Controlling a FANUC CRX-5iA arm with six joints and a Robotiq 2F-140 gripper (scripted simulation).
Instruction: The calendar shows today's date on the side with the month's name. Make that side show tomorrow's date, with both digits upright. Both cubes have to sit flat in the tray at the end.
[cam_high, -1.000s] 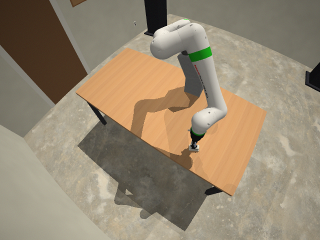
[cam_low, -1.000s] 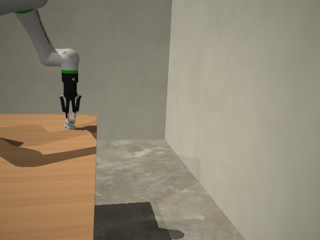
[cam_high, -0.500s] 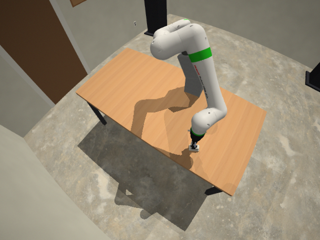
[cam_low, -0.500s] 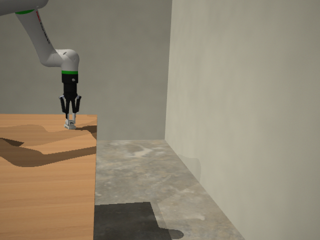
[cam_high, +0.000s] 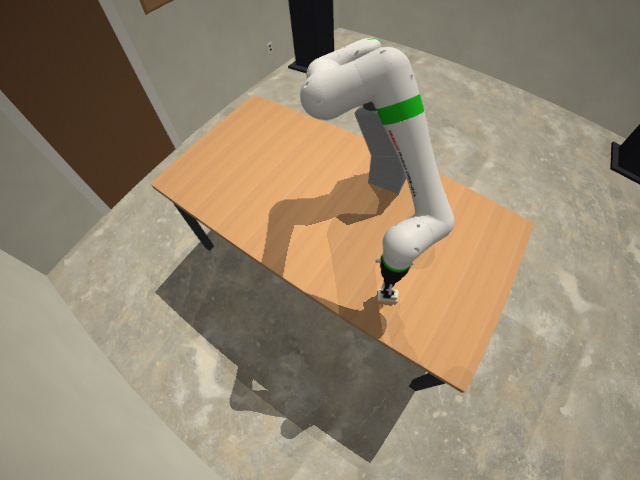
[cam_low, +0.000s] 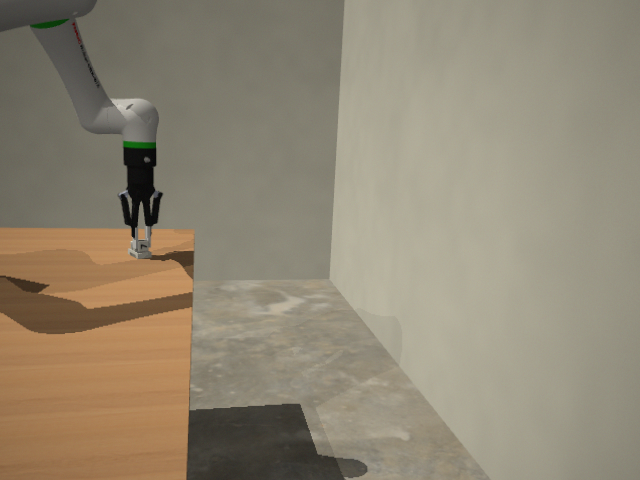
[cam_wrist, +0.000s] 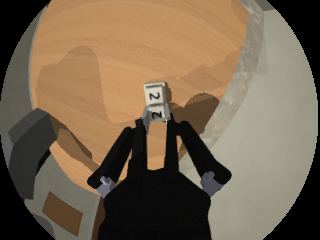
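Now: the white date cube 30 mm below my hand. From my hand the other things lie so: calendar tray 10 mm behind, 20 mm to the left, 50 mm below.
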